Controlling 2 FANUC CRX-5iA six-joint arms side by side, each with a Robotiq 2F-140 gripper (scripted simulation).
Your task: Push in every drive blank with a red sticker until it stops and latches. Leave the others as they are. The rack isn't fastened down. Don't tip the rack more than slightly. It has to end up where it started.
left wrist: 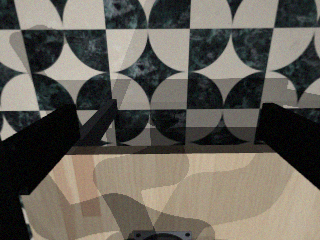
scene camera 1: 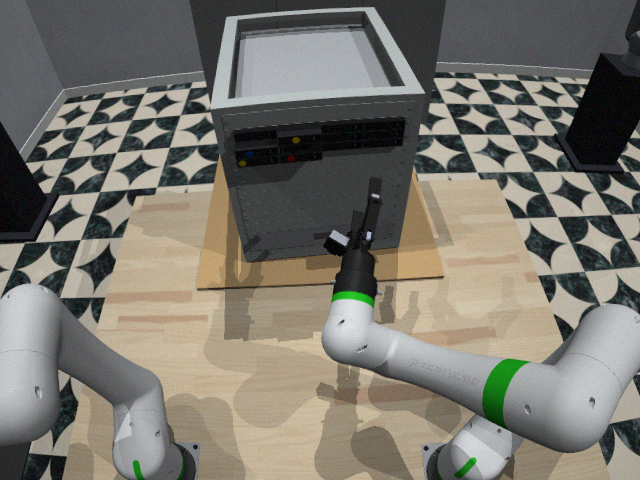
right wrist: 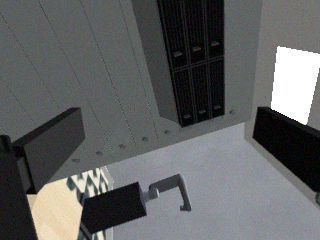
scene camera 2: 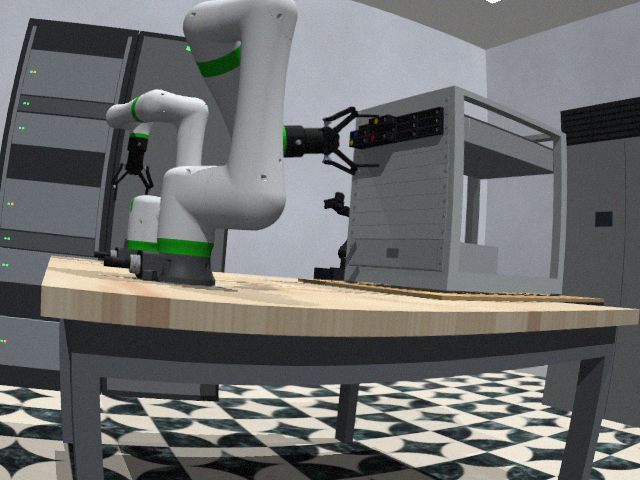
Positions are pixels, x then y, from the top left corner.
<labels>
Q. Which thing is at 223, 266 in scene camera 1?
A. A thin tan board.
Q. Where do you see a red-stickered blank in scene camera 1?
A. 308, 152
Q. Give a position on a grey rack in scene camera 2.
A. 419, 182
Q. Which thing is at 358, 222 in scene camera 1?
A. My right gripper.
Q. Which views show the grey rack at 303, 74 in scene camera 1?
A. Scene camera 1, the right wrist view and scene camera 2 only.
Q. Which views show my left gripper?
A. The left wrist view and scene camera 2 only.
</labels>
